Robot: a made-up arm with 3 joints.
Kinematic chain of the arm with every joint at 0, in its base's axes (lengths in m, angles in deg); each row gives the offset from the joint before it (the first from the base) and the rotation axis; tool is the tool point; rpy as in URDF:
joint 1: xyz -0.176 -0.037 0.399 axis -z
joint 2: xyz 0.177 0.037 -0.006 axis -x
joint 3: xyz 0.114 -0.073 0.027 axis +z
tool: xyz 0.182 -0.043 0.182 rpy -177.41 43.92 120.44
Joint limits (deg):
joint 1: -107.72..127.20
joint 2: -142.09..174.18
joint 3: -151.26..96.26
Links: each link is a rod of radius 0.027 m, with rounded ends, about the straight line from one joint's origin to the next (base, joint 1, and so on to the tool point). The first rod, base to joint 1, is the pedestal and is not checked.
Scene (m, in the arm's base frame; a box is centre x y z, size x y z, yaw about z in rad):
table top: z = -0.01
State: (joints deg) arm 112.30 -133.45 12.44
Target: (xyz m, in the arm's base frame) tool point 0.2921 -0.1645 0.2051
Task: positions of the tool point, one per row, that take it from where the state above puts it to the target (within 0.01 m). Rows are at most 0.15 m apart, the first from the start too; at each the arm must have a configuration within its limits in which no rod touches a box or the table.
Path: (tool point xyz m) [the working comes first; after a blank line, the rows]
Joints at the target: 5.34 -126.85 11.71
Straight joint move there: clear.

1: -0.3147 -0.4991 0.1955
2: -0.2067 -0.5188 0.1968
3: -0.0969 -0.5136 0.1981
4: 0.0089 -0.4838 0.1994
5: 0.1054 -0.4307 0.2008
6: 0.1874 -0.3572 0.2022
7: 0.2508 -0.2669 0.2036
8: 0.2921 -0.1645 0.2051

